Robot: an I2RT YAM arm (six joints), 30 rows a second.
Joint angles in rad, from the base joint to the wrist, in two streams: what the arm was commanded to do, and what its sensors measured. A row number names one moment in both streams.
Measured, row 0:
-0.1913, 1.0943, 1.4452, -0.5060, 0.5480, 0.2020
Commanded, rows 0 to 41:
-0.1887, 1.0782, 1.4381, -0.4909, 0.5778, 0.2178
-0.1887, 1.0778, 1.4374, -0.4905, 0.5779, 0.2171
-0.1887, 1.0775, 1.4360, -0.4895, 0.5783, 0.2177
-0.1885, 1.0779, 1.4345, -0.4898, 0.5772, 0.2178
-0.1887, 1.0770, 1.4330, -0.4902, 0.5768, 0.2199
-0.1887, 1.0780, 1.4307, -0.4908, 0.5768, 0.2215
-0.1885, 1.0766, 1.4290, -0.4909, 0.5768, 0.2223
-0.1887, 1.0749, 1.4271, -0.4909, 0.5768, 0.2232
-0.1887, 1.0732, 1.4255, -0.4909, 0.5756, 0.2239
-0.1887, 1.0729, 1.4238, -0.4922, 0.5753, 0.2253
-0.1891, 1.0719, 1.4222, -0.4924, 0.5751, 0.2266
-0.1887, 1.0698, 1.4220, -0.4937, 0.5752, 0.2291
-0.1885, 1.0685, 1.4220, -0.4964, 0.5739, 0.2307
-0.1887, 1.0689, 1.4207, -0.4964, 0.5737, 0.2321
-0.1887, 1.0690, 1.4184, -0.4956, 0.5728, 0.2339
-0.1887, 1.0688, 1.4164, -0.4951, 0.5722, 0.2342
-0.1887, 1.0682, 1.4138, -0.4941, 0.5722, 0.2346
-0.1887, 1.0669, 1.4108, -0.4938, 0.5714, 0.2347
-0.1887, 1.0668, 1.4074, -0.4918, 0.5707, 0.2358
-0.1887, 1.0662, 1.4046, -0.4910, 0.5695, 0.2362
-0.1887, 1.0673, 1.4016, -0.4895, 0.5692, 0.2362
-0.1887, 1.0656, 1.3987, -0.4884, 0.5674, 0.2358
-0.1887, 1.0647, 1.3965, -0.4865, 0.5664, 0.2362
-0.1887, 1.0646, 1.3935, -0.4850, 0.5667, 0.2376
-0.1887, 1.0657, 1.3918, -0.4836, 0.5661, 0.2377
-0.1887, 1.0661, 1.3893, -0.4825, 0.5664, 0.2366
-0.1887, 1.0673, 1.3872, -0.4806, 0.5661, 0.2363
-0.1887, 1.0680, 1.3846, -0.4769, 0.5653, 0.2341
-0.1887, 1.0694, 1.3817, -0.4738, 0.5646, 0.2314
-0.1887, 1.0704, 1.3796, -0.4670, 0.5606, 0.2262
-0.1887, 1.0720, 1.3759, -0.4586, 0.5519, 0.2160
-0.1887, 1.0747, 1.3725, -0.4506, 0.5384, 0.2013
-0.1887, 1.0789, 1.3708, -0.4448, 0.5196, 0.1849
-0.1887, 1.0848, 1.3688, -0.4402, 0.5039, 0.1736
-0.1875, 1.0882, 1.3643, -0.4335, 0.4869, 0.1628
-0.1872, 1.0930, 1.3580, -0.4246, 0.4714, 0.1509
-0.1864, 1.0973, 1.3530, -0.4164, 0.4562, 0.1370
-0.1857, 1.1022, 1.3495, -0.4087, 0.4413, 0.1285
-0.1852, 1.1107, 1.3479, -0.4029, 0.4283, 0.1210
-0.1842, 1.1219, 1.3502, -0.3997, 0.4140, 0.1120
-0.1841, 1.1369, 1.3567, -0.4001, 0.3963, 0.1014
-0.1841, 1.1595, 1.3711, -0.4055, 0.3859, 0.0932
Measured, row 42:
-0.1913, 1.1088, 1.3598, -0.4591, 0.4664, 0.1482
